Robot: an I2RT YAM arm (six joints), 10 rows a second.
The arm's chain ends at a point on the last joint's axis. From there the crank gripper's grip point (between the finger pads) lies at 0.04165 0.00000 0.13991 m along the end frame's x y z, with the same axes.
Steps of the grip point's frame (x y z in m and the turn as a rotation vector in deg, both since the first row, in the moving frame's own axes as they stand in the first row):
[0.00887 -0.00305 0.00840 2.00 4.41 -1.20]
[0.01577 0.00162 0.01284 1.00 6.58 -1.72]
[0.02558 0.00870 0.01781 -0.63 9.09 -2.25]
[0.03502 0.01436 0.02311 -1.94 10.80 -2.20]
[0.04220 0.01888 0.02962 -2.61 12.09 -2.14]
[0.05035 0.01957 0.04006 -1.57 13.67 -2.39]
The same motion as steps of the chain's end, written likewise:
[-0.00170 0.00276 0.01212 2.00 4.41 -1.20]
[0.00007 0.00550 0.01857 1.00 6.58 -1.72]
[0.00401 0.00927 0.02614 -0.63 9.09 -2.25]
[0.00949 0.01188 0.03344 -1.94 10.80 -2.20]
[0.01375 0.01485 0.04155 -2.61 12.09 -2.14]
[0.01843 0.01832 0.05389 -1.57 13.67 -2.39]

